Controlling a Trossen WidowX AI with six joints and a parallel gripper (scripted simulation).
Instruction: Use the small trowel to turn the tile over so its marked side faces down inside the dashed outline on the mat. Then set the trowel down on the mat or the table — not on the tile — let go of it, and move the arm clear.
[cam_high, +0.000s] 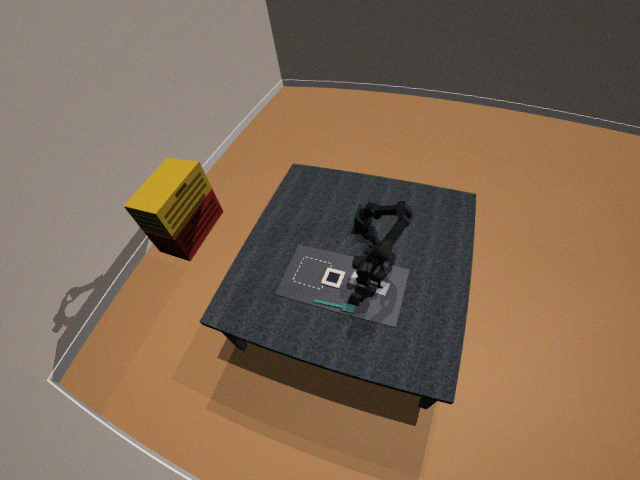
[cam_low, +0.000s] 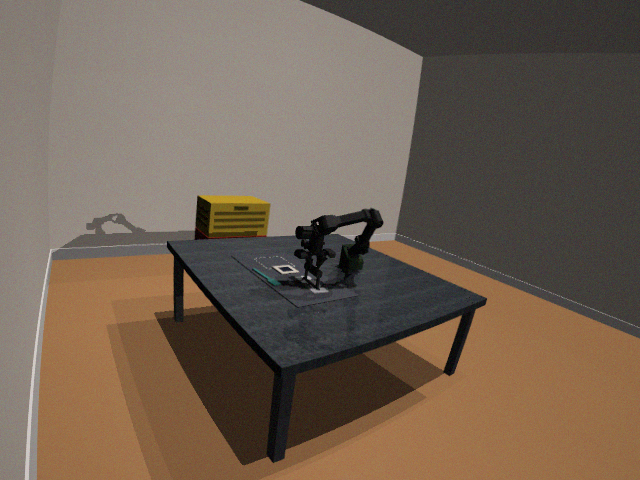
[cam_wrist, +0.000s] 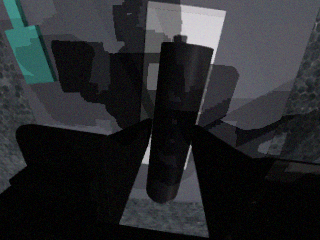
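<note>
Now: the grey mat 130 mm to the right of my gripper tip, 80 mm below it and 20 mm ahead of it. Also, from my gripper tip: tile (190 mm to the right, 60 mm below, 10 mm ahead); teal trowel (160 mm ahead, 120 mm to the right, 60 mm below).
</note>
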